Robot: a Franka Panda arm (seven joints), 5 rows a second.
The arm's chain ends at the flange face. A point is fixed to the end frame.
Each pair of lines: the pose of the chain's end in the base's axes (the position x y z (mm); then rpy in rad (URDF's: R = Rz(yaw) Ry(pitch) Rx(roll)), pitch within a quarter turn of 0, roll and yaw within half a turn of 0), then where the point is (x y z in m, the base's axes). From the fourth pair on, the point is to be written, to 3 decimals.
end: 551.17, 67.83, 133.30, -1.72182, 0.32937, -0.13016
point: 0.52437 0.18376 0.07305
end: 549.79, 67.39, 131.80, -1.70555, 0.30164, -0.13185
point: 0.52554 0.18419 0.07216
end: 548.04, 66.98, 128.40, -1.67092, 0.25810, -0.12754
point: 0.52719 0.18550 0.07091
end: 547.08, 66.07, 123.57, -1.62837, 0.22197, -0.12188
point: 0.529 0.187 0.070
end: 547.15, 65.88, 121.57, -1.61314, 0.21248, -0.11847
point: 0.530 0.187 0.069
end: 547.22, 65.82, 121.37, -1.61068, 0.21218, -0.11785
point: 0.530 0.187 0.069
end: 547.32, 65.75, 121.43, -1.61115, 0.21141, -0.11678
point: 0.530 0.187 0.069
